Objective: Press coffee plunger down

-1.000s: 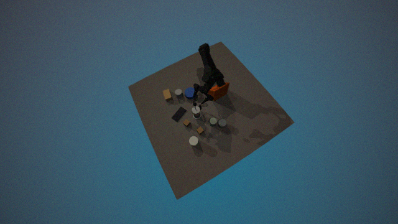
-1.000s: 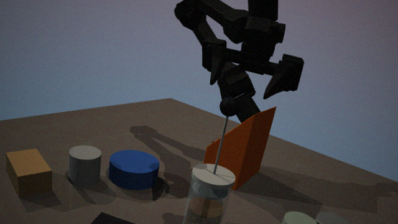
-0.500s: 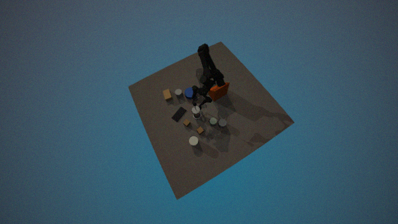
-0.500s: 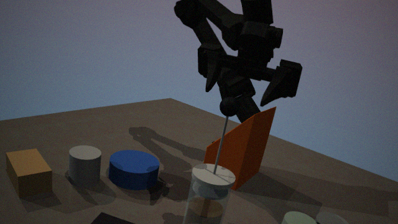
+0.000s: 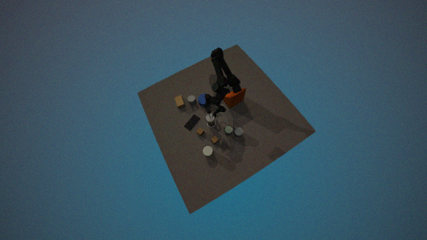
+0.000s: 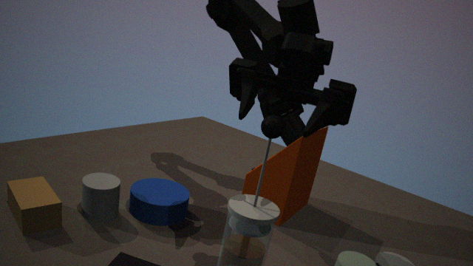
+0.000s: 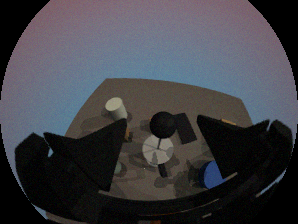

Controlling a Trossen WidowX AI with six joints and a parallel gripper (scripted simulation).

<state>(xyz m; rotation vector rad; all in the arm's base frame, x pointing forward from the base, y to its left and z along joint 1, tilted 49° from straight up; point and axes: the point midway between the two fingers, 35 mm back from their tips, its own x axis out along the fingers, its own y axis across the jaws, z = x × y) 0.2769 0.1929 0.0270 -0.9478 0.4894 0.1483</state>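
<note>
Right now the coffee press is 2 cm behind my gripper tip, 1 cm to the right of it and 13 cm below it. Also, from my gripper tip: black slab: 15 cm ahead, 9 cm to the right, 26 cm below; blue disc: 4 cm behind, 25 cm to the right, 24 cm below; yellow box: 19 cm ahead, 33 cm to the right, 24 cm below.
</note>
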